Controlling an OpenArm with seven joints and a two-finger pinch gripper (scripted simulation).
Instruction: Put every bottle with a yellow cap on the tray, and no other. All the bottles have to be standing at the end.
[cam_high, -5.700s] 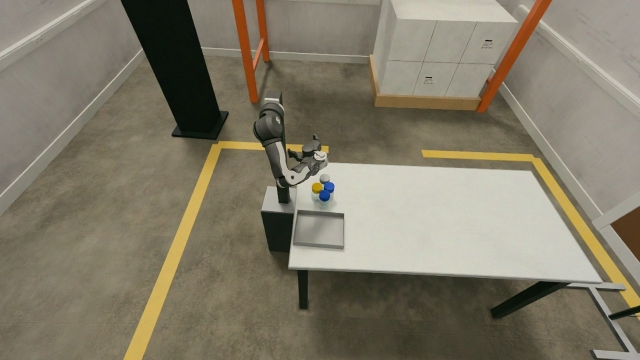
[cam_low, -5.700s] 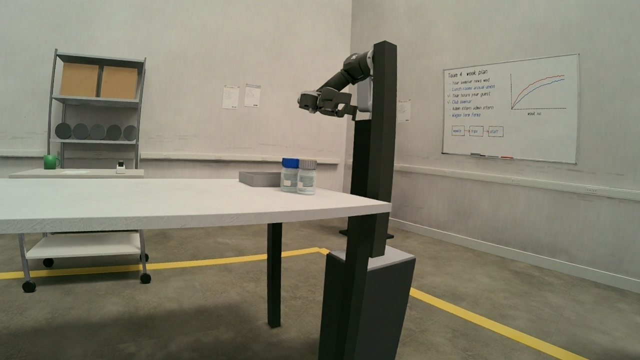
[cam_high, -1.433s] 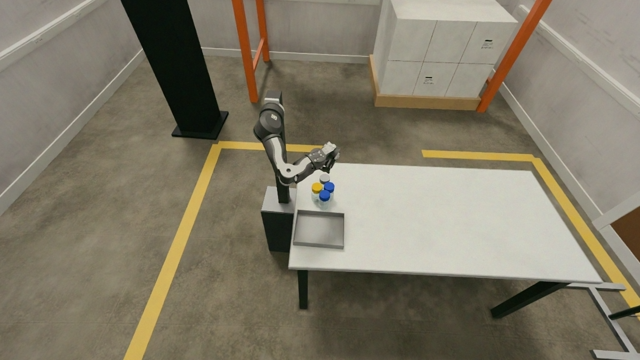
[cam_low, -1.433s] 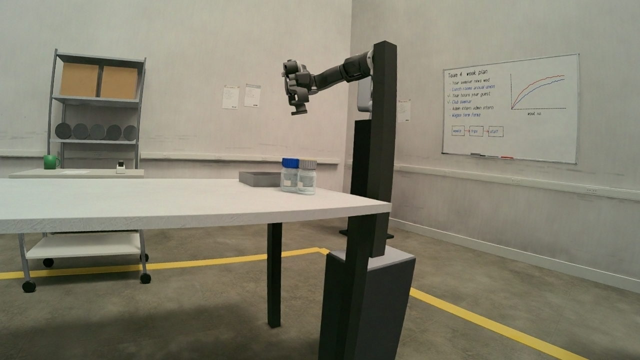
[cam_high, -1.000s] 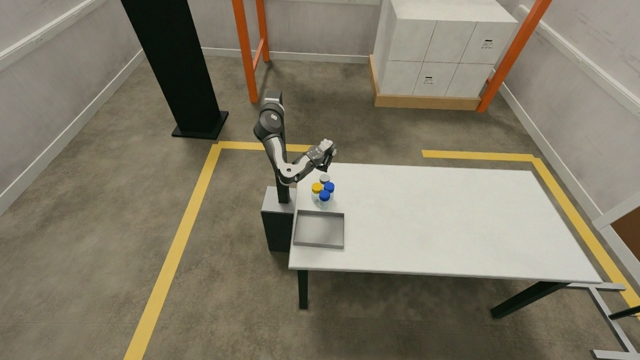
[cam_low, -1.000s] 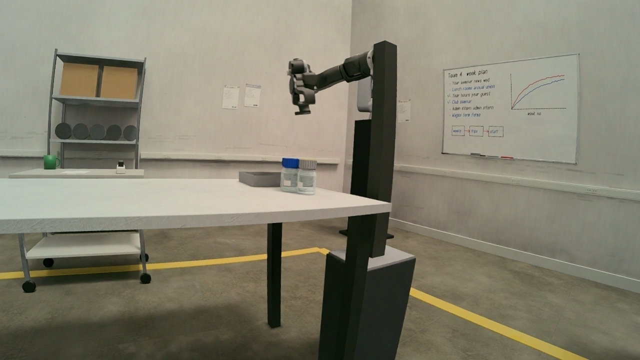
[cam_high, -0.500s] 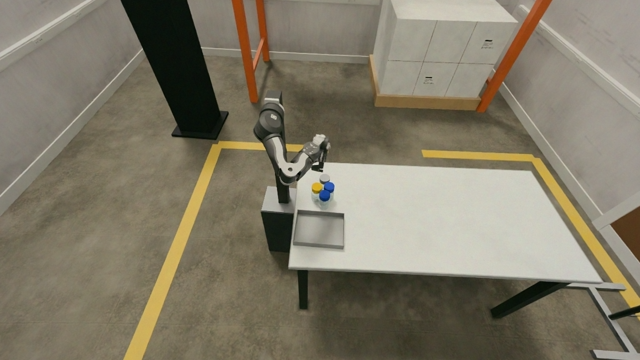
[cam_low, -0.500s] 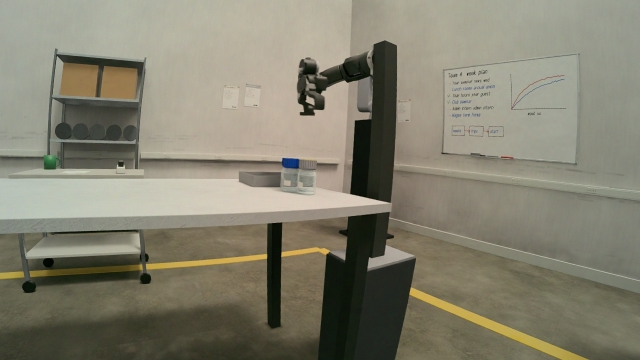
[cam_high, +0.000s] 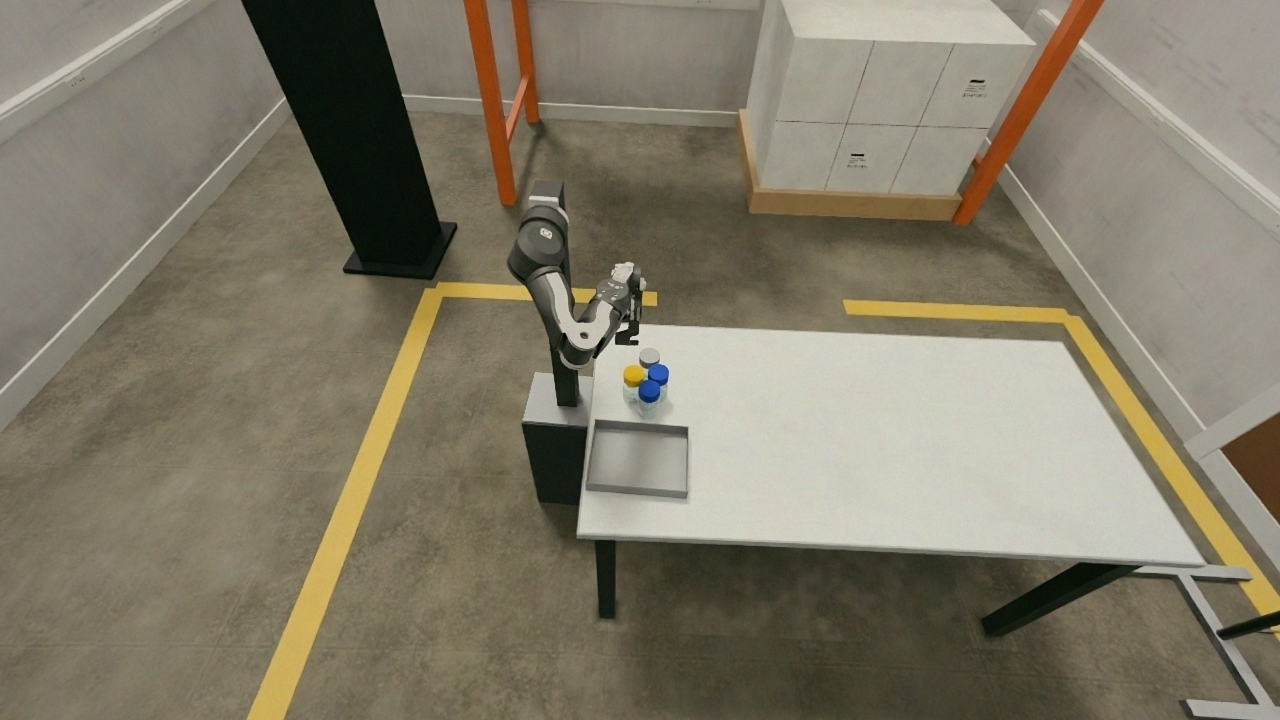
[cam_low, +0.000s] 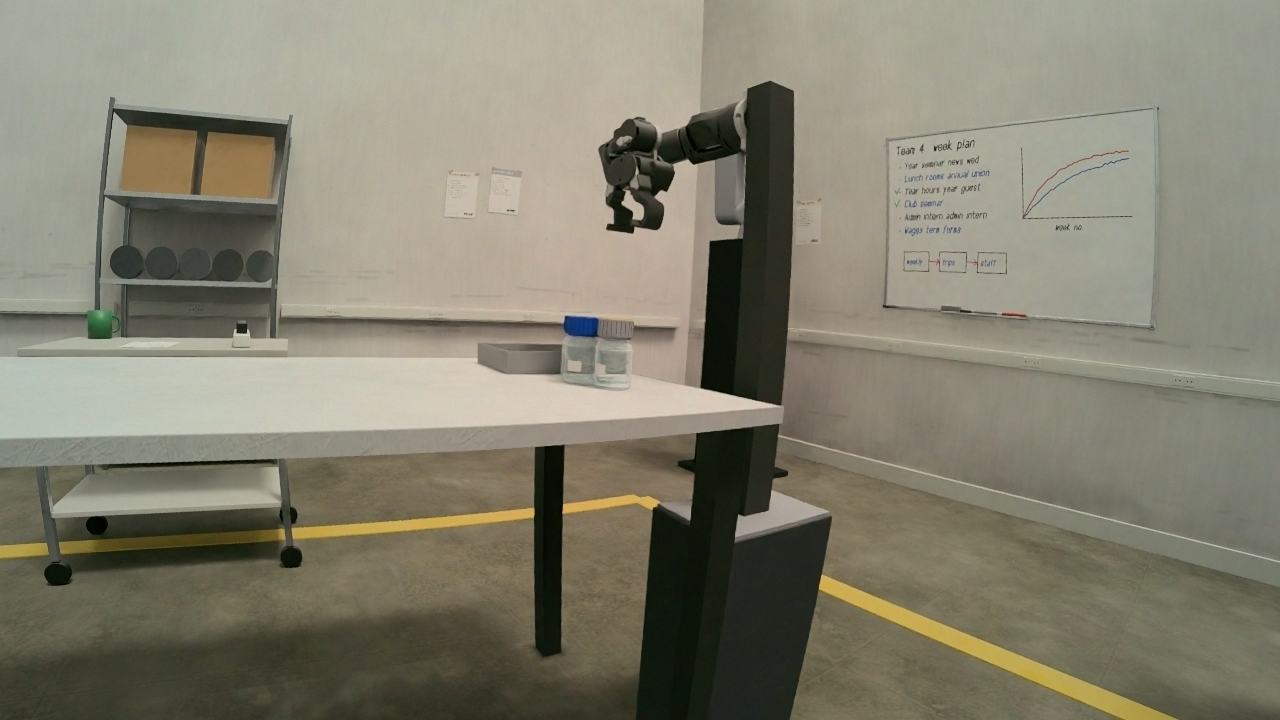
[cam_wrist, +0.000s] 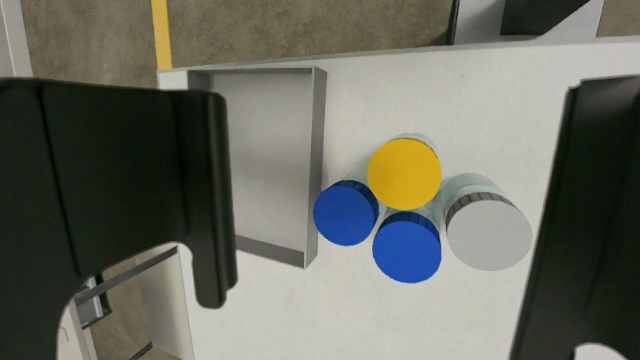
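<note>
Right now the yellow-capped bottle is 2 cm ahead of my hand and 21 cm below it. Round my hand: grey tray (5 cm ahead, 19 cm to the right, 24 cm below); grey-capped bottle (6 cm ahead, 6 cm to the left, 21 cm below).
</note>
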